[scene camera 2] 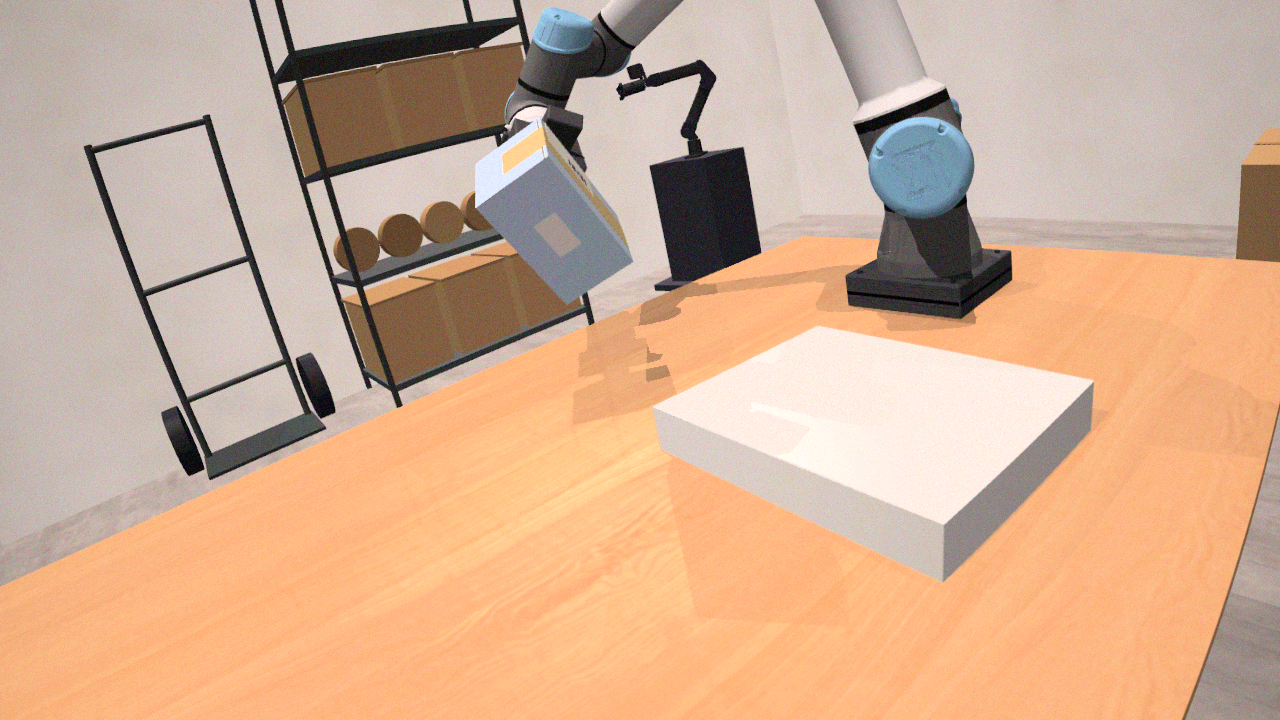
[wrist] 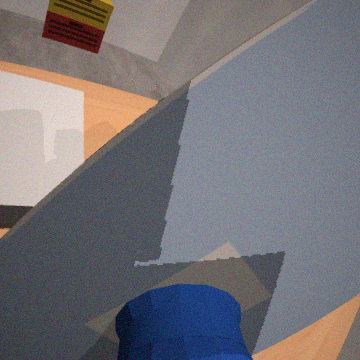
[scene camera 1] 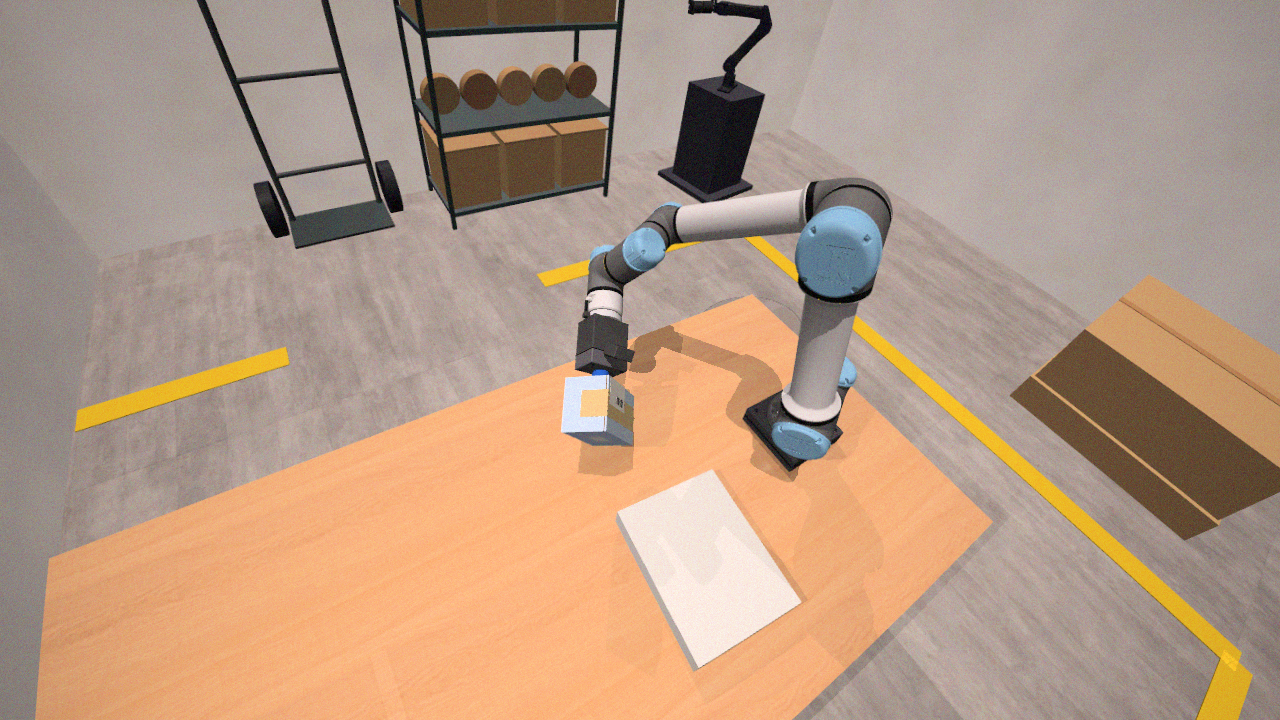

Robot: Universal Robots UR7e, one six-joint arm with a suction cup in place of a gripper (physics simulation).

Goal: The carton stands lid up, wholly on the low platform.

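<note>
A low white platform rests on the table. A carton is carried by the suction cup, and the carton touches nothing else.
</note>
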